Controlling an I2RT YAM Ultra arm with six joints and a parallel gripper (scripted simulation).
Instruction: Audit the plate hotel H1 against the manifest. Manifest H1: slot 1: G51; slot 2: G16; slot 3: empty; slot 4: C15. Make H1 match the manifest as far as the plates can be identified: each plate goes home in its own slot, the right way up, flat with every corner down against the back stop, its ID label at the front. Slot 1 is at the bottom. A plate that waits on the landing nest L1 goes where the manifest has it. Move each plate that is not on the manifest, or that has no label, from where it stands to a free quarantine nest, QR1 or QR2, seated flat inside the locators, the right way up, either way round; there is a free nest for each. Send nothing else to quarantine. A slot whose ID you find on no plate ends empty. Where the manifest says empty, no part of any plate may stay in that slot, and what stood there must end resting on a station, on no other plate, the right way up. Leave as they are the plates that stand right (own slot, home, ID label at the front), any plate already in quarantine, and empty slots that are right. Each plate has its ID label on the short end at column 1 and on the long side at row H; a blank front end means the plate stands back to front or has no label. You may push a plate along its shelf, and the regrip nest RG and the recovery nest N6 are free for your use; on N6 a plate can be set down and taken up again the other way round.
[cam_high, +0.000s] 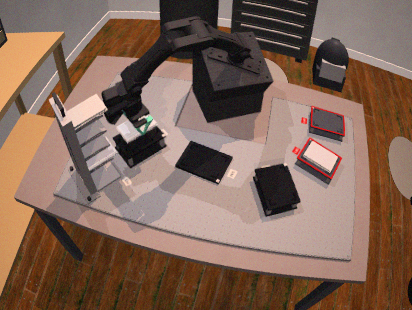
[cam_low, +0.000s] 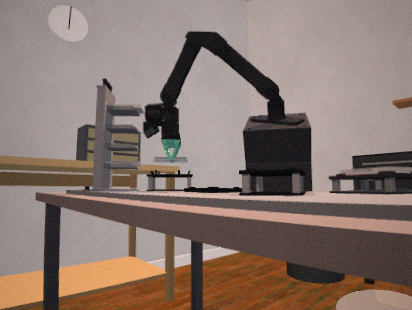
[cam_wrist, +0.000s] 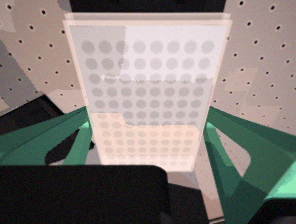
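Right now the black regrip nest is 60 mm below my hand. Round my hand: RG label: 120 mm below, 80 mm behind, 60 mm to the left; then plate hotel H1: 210 mm ahead, 150 mm to the right, 70 mm above; then H1 tag: 160 mm ahead, 120 mm below, 10 mm to the left.
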